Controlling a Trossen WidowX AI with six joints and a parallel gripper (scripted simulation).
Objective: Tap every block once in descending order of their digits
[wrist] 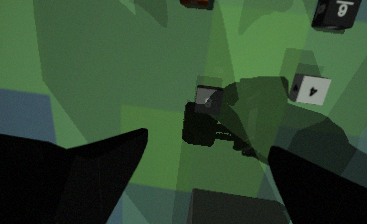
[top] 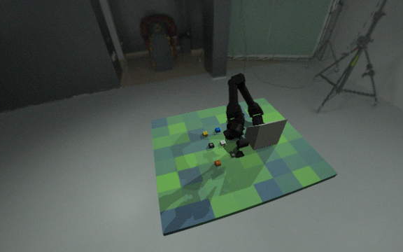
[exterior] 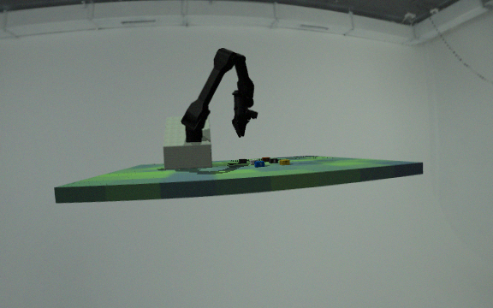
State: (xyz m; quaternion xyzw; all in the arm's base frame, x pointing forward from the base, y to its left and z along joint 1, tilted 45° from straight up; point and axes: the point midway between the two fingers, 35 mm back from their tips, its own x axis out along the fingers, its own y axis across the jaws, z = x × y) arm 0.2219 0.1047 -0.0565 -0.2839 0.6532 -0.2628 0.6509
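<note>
Now: gripper tip 13 cm short of the orange block, 3 cm to the right of it and 12 cm above it. Also, from my gripper tip: white block: 3 cm ahead, 12 cm to the right, 12 cm below; grey block: 1 cm to the right, 12 cm below; black block: 12 cm ahead, 12 cm to the right, 12 cm below.
</note>
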